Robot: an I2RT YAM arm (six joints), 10 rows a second.
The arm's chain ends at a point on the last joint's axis. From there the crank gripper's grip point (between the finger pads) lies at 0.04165 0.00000 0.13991 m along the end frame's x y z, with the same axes.
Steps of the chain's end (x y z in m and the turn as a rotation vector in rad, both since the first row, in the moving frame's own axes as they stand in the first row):
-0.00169, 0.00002, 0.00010, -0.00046, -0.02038, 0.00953
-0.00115, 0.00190, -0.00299, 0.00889, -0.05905, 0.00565
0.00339, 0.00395, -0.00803, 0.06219, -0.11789, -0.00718
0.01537, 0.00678, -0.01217, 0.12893, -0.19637, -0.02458
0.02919, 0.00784, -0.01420, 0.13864, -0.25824, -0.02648
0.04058, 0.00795, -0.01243, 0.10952, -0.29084, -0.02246
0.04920, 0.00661, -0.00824, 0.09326, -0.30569, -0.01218
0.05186, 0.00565, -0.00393, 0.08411, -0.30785, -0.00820
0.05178, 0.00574, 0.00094, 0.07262, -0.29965, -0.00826
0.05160, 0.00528, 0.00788, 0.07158, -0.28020, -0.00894
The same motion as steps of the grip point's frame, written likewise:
-0.00455, 0.00047, 0.00092, -0.00046, -0.02038, 0.00953
-0.00948, 0.00086, -0.00078, 0.00889, -0.05905, 0.00565
-0.01338, -0.00512, -0.00438, 0.06219, -0.11789, -0.00718
-0.01288, -0.01229, -0.00798, 0.12893, -0.19637, -0.02458
-0.00807, -0.01263, -0.00964, 0.13864, -0.25824, -0.02648
-0.00138, -0.00825, -0.00726, 0.10952, -0.29084, -0.02246
0.00515, -0.00705, -0.00283, 0.09326, -0.30569, -0.01218
0.00751, -0.00661, 0.00160, 0.08411, -0.30785, -0.00820
0.00862, -0.00488, 0.00661, 0.07262, -0.29965, -0.00826
0.01127, -0.00520, 0.01356, 0.07158, -0.28020, -0.00894

